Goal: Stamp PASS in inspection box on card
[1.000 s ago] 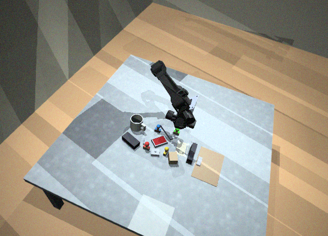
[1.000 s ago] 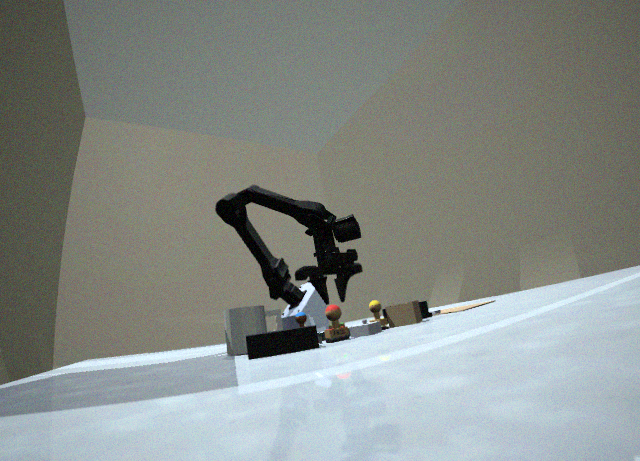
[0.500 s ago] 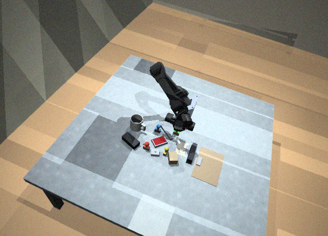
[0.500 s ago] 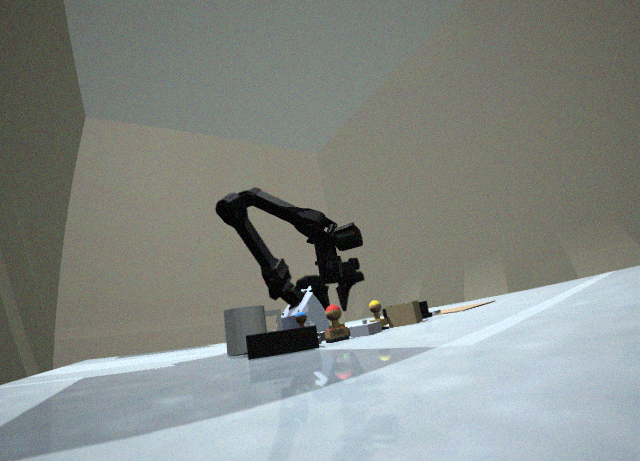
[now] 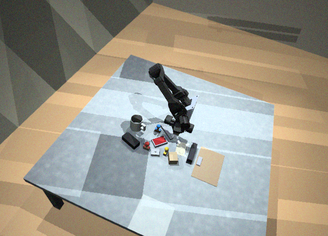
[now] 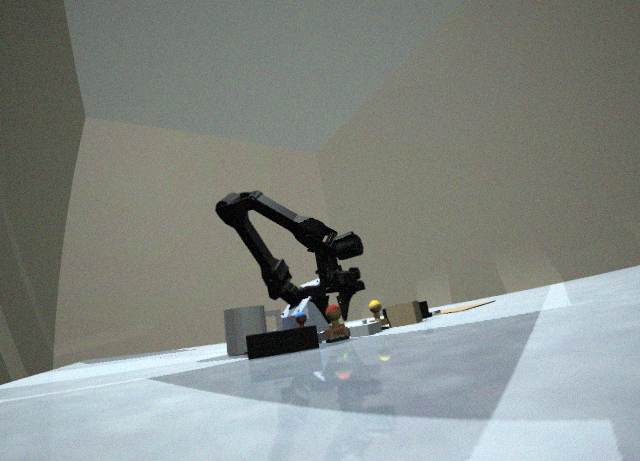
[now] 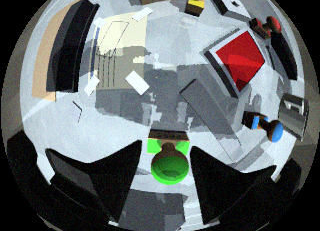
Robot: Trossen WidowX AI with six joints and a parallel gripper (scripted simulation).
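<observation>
Now: gripper tip 10 cm short of the red ink pad, 9 cm to the left of it and 2 cm above it. From my gripper tip the other things lie so: blue-knobbed stamp: 12 cm to the right, 2 cm ahead, 1 cm below; green-knobbed stamp: 1 cm below; cream card: 10 cm ahead, 6 cm to the left, 3 cm below.
</observation>
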